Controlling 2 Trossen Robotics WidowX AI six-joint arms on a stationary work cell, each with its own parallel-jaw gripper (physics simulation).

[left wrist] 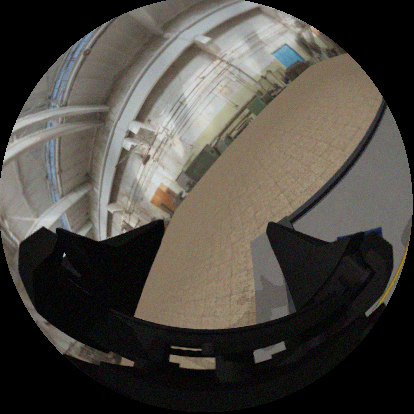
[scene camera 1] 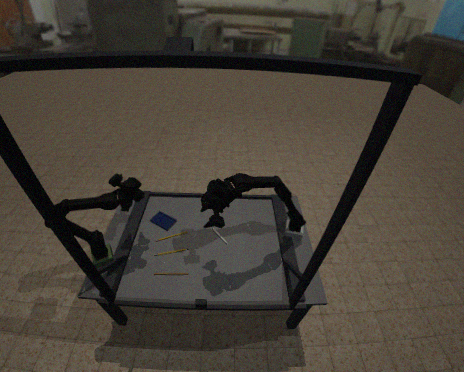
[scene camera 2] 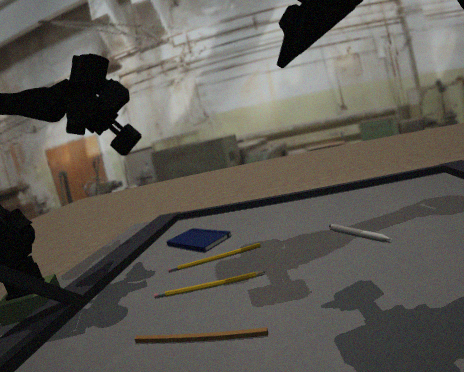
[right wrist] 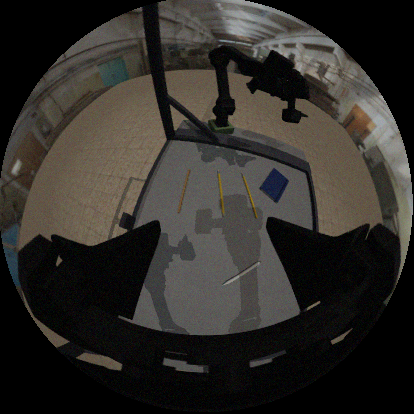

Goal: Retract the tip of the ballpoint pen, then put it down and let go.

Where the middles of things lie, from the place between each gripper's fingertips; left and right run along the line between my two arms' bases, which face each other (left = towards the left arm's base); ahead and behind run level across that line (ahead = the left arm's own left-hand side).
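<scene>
My right hand: 290 mm short of blue notebook (scene camera 2: pixel 202 240), 230 mm to the right of it, 300 mm above it. My left hand: 40 mm past the notebook, 140 mm to the left of it, 320 mm above it. By its middle, the notebook is nearer to my left hand than to my right hand.
</scene>
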